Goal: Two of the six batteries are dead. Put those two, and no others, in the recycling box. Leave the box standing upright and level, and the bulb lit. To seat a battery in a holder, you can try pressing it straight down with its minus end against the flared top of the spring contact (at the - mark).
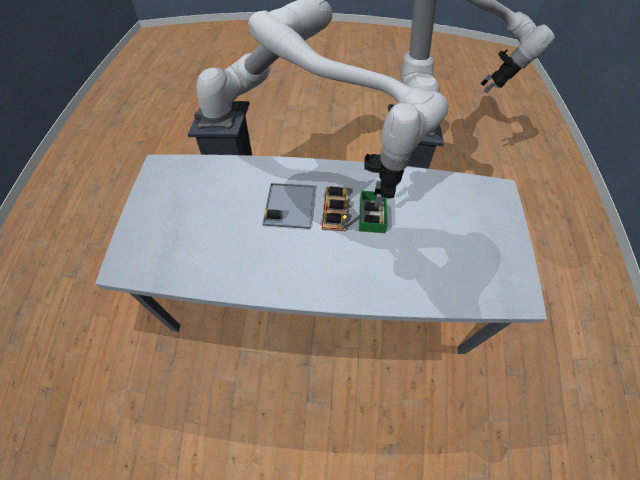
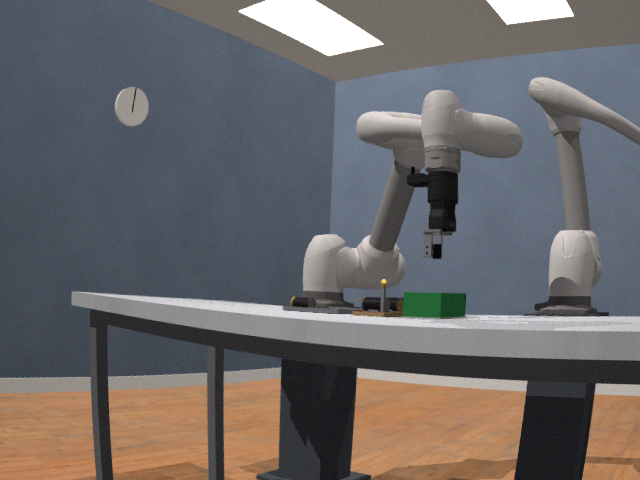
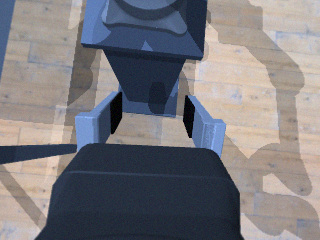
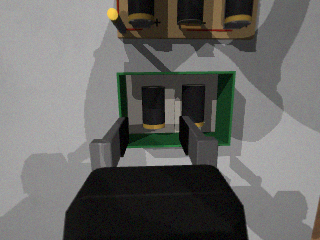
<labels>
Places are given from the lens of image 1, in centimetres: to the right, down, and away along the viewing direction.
green recycling box [image 1: 369,196]: 19, -17, 142
grey tray [image 1: 295,200]: -10, -16, 144
</labels>
